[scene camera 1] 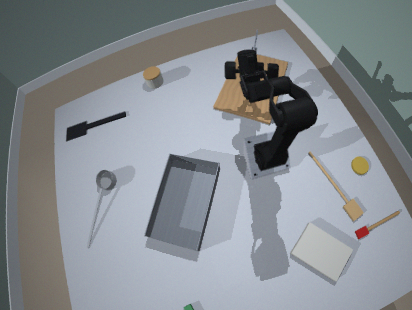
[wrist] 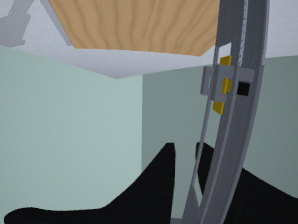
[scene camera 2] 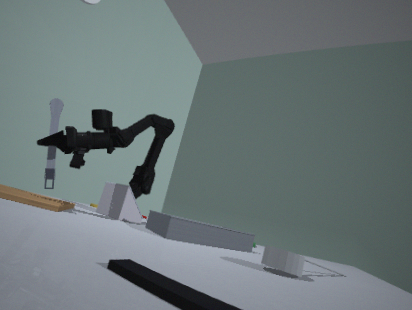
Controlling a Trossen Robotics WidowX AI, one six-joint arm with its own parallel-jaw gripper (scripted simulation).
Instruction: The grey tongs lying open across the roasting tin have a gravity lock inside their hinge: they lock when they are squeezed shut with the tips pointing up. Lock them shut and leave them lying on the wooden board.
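There's a white slab in scene camera 1 (321, 251). In the wrist view the white slab is out of frame, and scene camera 2 does not show the white slab, hidden by a grey roasting tin. On the grey roasting tin, (scene camera 1: 171, 157) and (scene camera 2: 169, 226) are the same spot.
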